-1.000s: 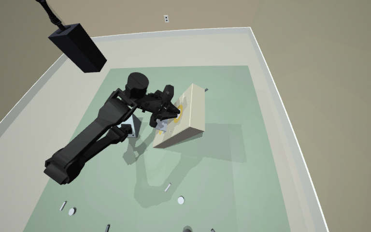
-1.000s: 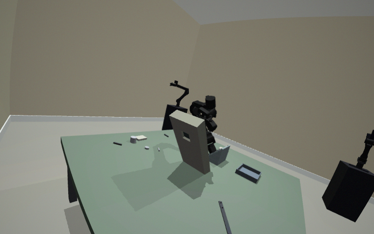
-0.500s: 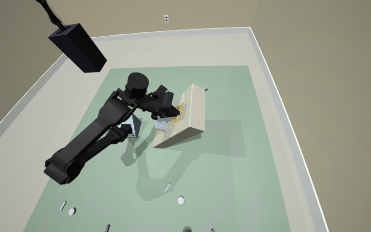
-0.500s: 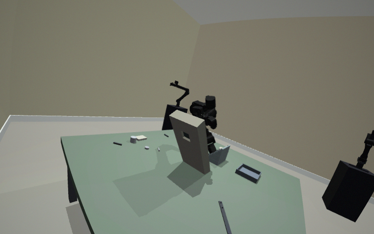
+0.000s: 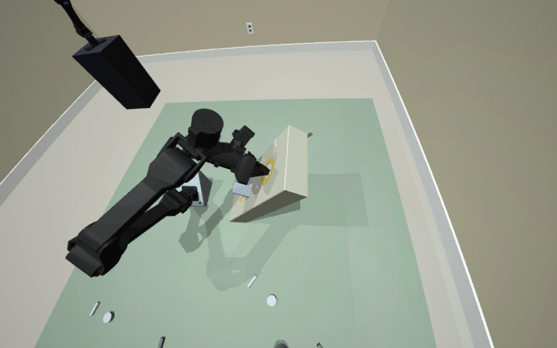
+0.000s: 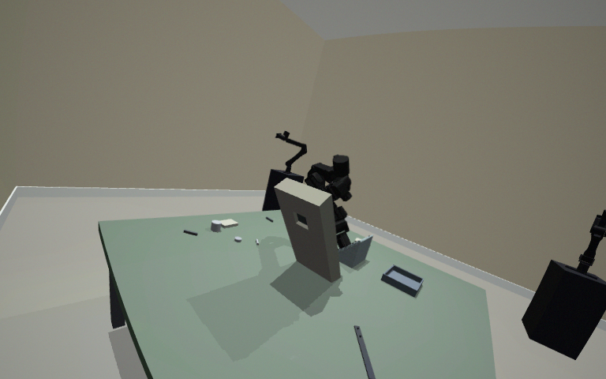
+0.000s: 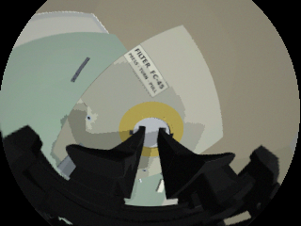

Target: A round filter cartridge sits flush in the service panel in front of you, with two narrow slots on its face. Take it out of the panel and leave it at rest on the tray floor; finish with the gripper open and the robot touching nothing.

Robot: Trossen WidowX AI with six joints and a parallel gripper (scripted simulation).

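My gripper tip is 1 cm short of the round filter cartridge and 1 cm above it. The rest, counted from my gripper tip: shallow grey tray: 42 cm behind, 29 cm to the left, 25 cm below; beige service panel: 8 cm below, 4 cm behind.
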